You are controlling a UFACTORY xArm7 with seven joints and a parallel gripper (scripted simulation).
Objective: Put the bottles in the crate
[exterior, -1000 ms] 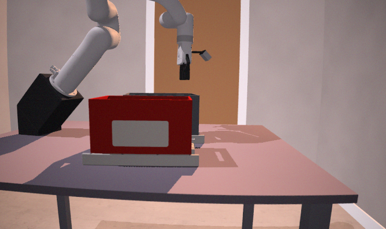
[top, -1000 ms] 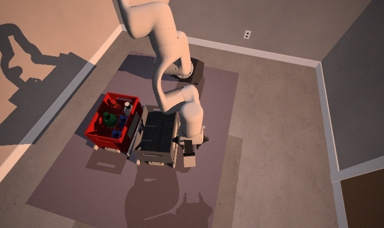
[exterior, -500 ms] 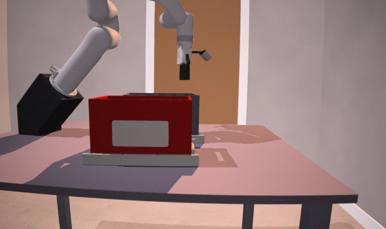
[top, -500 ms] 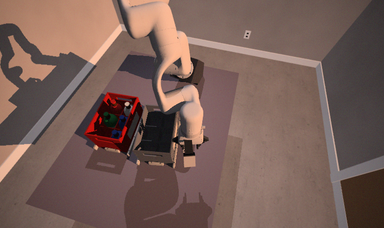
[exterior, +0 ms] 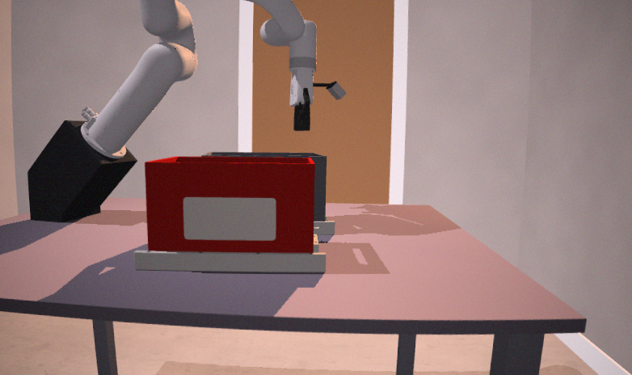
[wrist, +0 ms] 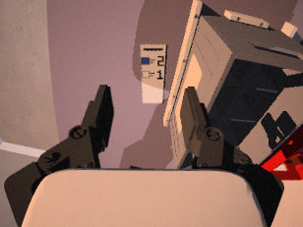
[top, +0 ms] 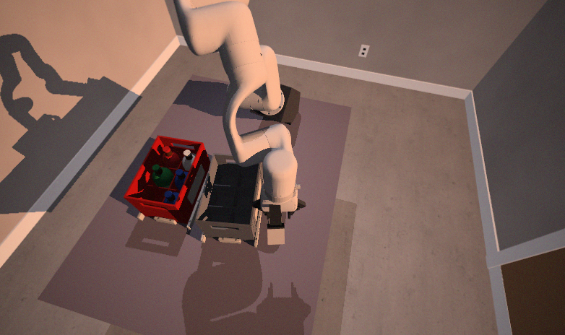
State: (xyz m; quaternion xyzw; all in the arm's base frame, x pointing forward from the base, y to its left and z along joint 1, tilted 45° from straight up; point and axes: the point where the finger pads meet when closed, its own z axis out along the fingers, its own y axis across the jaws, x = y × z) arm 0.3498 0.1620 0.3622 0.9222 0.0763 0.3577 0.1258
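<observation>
My gripper is now 42 cm to the left of the red crate, 17 cm past it and 17 cm above it. Also, from my hand: pick list 25 cm below, 13 cm behind, 2 cm to the right; white bottle 37 cm to the right, 26 cm behind, 16 cm below; grey crate 18 cm to the right, 17 cm below, 11 cm behind.
</observation>
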